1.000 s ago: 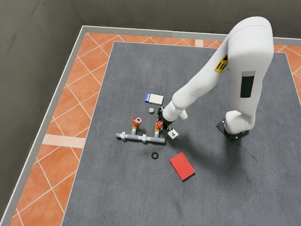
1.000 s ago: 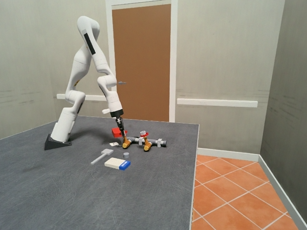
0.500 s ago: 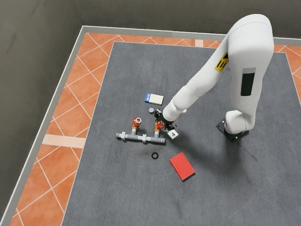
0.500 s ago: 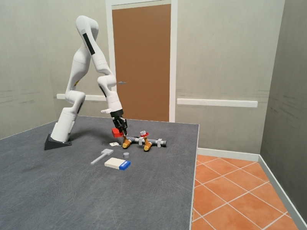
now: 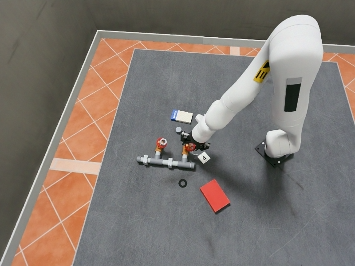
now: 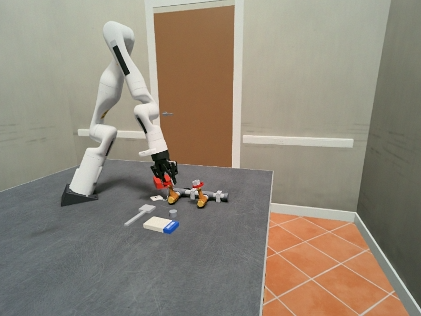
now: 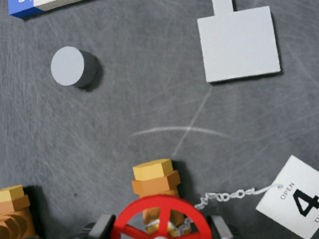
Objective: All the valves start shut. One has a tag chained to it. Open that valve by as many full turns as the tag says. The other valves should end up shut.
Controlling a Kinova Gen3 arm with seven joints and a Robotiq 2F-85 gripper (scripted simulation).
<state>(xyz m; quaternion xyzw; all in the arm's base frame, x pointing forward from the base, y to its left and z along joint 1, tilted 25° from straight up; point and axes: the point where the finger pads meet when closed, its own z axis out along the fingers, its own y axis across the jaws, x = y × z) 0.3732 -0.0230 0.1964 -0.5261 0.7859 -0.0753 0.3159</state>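
My hand is 70 mm past the white tag, 20 mm to the right of it and 90 mm above it. The rest, counted from my hand: grey paddle: 60 mm behind, 130 mm to the right, 90 mm below; then blue box: 50 mm ahead, 210 mm to the right, 80 mm below; then red block: 120 mm behind, 200 mm to the left, 80 mm below.
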